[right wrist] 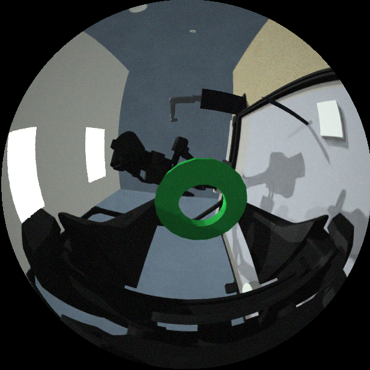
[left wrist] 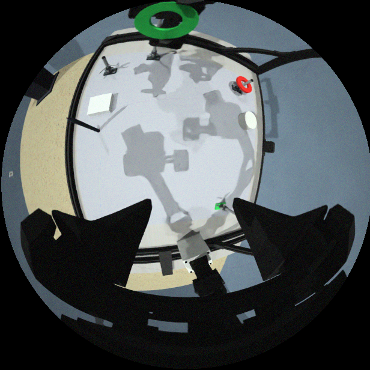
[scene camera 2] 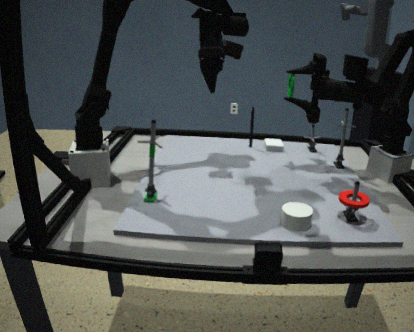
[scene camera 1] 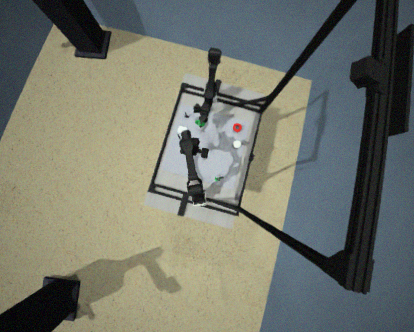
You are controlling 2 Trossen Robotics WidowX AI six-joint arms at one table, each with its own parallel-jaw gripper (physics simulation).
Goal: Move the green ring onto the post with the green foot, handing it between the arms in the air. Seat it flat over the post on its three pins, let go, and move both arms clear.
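Places are measured from the left arm's base along level axes (x right, y ahead, z up), in millimetres.
Where they show: left gripper, fingertip midpoint: (scene camera 2: 212, 91) (scene camera 1: 198, 153); right gripper, fingertip midpoint: (scene camera 2: 285, 84) (scene camera 1: 200, 125); left arm's base at its link origin: (scene camera 2: 89, 145) (scene camera 1: 199, 198); right arm's base at its link origin: (scene camera 2: 392, 150).
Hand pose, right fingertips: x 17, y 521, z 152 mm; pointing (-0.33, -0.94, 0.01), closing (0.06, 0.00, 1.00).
Note:
Each offset is from my right fingertips to the top centre of the thing. "spot": to the spot under its first point.
The green ring {dx -2, dy +18, dz +36 mm} (scene camera 1: 200, 123) (scene camera 2: 291, 85) (left wrist: 144, 21) (right wrist: 167, 200) is held in the air, on edge in the scene camera 2 view. My right gripper (scene camera 2: 288, 85) (right wrist: 199, 202) is shut on it, with one fingertip at each opposite outer edge. My left gripper (scene camera 2: 212, 91) (left wrist: 192, 203) is open and empty. It points down, high above the board, to the left of the ring in the scene camera 2 view and apart from it. The post with the green foot {spot: dx +141, dy -373, dz -229 mm} (scene camera 2: 150, 196) (scene camera 1: 218, 178) (left wrist: 220, 205) stands upright at the board's left, with no ring on it; its three pins stick out near the top.
A red ring {dx +307, dy +54, dz -187 mm} (scene camera 1: 234, 128) (scene camera 2: 345, 201) sits on a short post at the right in scene camera 2. A white cylinder {dx +301, dy -85, dz -203 mm} (scene camera 2: 297, 216) (left wrist: 247, 120) stands beside it. Towards the back are a white block {dx -154, dy +49, dz -218 mm} (scene camera 2: 273, 144) (left wrist: 100, 104), a black rod {dx -175, dy -24, dz -98 mm} (scene camera 2: 252, 127) and two grey posts {spot: dx +29, dy +197, dz -161 mm} (scene camera 2: 343, 142) {spot: dx -114, dy +174, dz -192 mm} (scene camera 2: 313, 137).

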